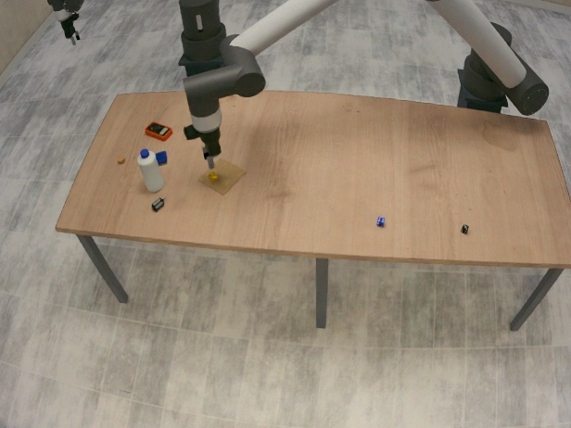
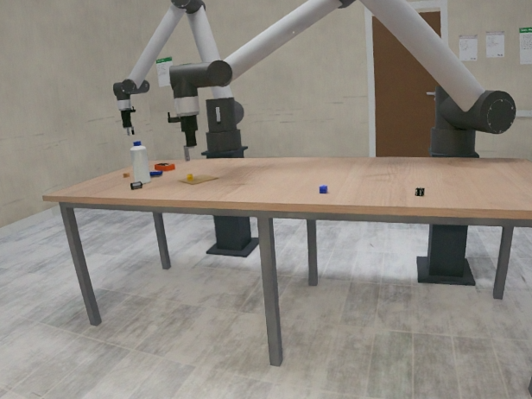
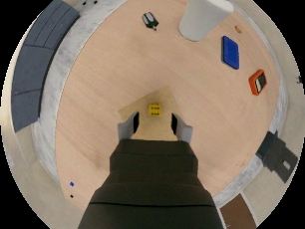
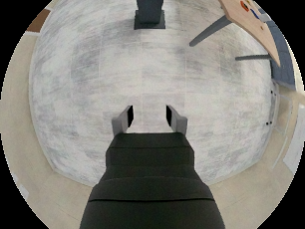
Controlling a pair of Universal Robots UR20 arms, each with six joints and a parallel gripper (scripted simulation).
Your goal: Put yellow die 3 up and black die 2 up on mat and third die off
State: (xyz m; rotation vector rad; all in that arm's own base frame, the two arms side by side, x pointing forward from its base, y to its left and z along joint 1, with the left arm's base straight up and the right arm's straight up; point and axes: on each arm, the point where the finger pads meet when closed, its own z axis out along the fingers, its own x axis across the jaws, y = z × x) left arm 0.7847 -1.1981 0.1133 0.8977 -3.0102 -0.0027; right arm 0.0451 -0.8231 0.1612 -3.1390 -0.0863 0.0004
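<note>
My left hand is 100 mm above the yellow die. From my left hand the other things lie so: white bottle 70 mm ahead, 230 mm to the right, 20 mm below; then tan mat 20 mm behind, 30 mm to the left, 110 mm below; then orange meter 220 mm behind, 340 mm to the right, 100 mm below.
</note>
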